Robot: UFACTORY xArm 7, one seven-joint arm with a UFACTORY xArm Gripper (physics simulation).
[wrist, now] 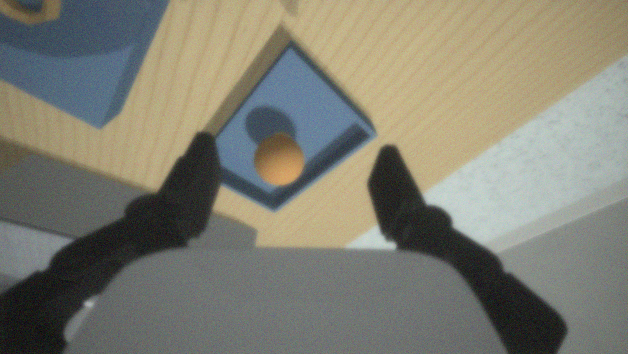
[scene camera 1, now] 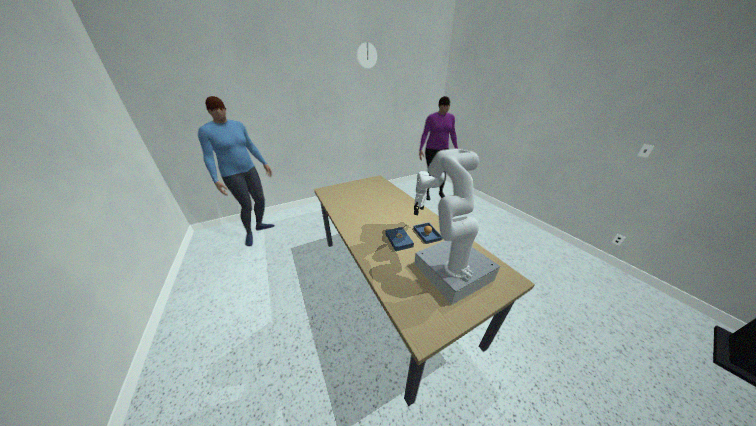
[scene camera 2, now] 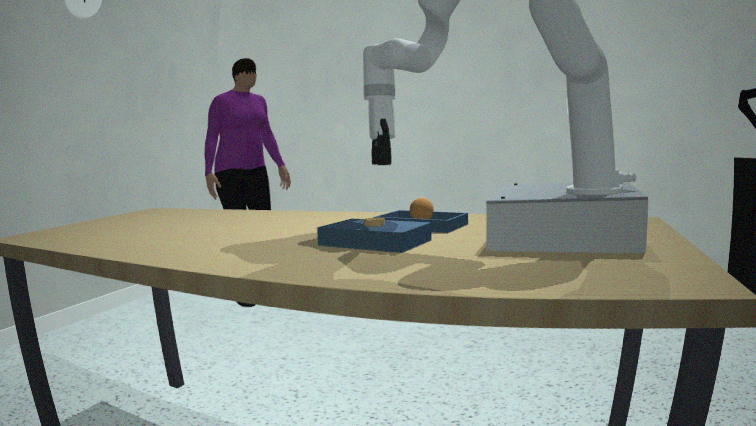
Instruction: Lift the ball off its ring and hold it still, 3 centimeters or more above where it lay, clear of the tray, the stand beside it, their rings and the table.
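Frame: origin at the arm's base, x ahead, y left, z up, level; millimetres.
Seen in the pictures: gripper, fingertip midpoint: (wrist: 299, 159) (scene camera 1: 418, 212) (scene camera 2: 381, 164); arm's base at its link origin: (scene camera 1: 456, 269) (scene camera 2: 595, 191).
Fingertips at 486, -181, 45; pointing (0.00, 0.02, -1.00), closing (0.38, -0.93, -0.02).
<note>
Offsets run from my fingertips to a thing's top centre, as dx, dy, dz. "spot": to the spot under its first point. Level surfaces: height alone.
An orange ball @[-90, -17, -80] (scene camera 1: 427, 229) (scene camera 2: 421, 208) (wrist: 279, 159) rests in the blue walled tray @[-90, -17, -120] (scene camera 1: 436, 240) (scene camera 2: 449, 226) (wrist: 327, 165); the ring under it is hidden. The blue stand (scene camera 1: 405, 245) (scene camera 2: 365, 239) (wrist: 100, 95) is beside the tray, with a tan ring @[spot: -26, +192, -109] (scene camera 1: 399, 235) (scene camera 2: 374, 222) (wrist: 31, 20) on top. My gripper (scene camera 1: 417, 212) (scene camera 2: 381, 163) (wrist: 299, 159) is open and empty. It points down and hangs well above the tray, a little to the left of the ball in the scene camera 2 view. In the wrist view the ball shows between the two black fingers, nearer the left one.
The wooden table @[dz -148] (scene camera 1: 359, 206) (scene camera 2: 174, 232) (wrist: 425, 95) carries everything. The grey base block (scene camera 1: 449, 288) (scene camera 2: 566, 227) (wrist: 65, 190) of the arm stands near the tray. A person in purple (scene camera 1: 440, 131) (scene camera 2: 240, 129) and one in blue (scene camera 1: 230, 145) stand beyond the table.
</note>
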